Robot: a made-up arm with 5 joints. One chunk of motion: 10 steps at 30 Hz.
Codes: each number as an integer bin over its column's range. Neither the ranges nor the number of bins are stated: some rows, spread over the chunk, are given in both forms.
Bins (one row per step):
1: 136 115 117 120 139
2: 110 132 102 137 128
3: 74 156 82 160 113
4: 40 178 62 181 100
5: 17 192 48 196 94
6: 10 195 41 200 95
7: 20 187 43 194 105
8: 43 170 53 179 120
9: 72 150 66 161 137
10: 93 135 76 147 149
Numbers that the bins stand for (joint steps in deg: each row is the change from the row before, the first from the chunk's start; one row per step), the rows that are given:
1: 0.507 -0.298 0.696 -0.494 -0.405
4: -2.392 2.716 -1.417 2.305 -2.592
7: -2.996 3.147 -2.147 2.901 -2.312
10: -0.792 0.659 -0.879 0.745 0.156
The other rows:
2: -0.278 0.515 0.120 0.286 -1.022
3: -1.365 1.664 -0.649 1.341 -1.863
5: -3.087 3.386 -1.955 2.993 -2.929
6: -3.298 3.529 -2.224 3.176 -2.873
8: -2.302 2.333 -1.763 2.213 -1.471
9: -1.426 1.376 -1.264 1.387 -0.517

